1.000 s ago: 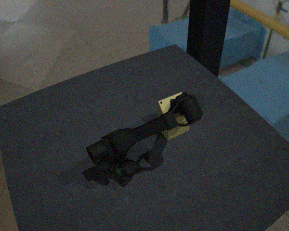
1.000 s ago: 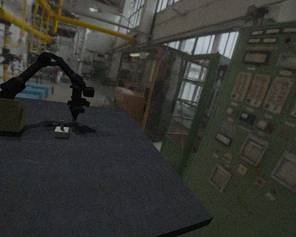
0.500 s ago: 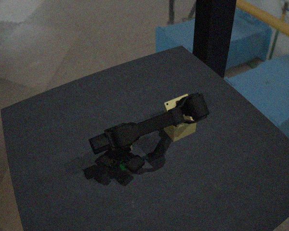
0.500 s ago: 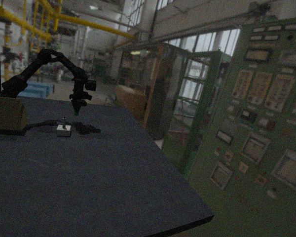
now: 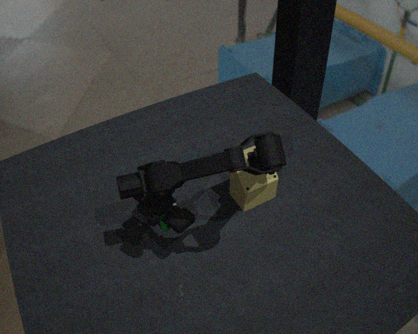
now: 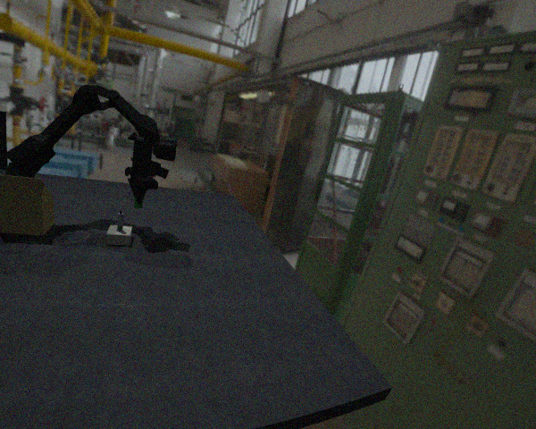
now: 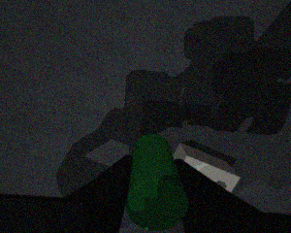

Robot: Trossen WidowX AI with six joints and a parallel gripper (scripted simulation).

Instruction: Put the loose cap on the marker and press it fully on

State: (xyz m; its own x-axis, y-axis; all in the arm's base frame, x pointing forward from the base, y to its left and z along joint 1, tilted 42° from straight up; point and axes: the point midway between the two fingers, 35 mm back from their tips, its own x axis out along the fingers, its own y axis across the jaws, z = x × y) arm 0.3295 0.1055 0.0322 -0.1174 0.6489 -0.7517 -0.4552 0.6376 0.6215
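Right now my gripper tip is 3 cm past the white holder block, 9 cm to the left of it and 8 cm above it. The rest, counted from my gripper tip: green cap (1 cm above).
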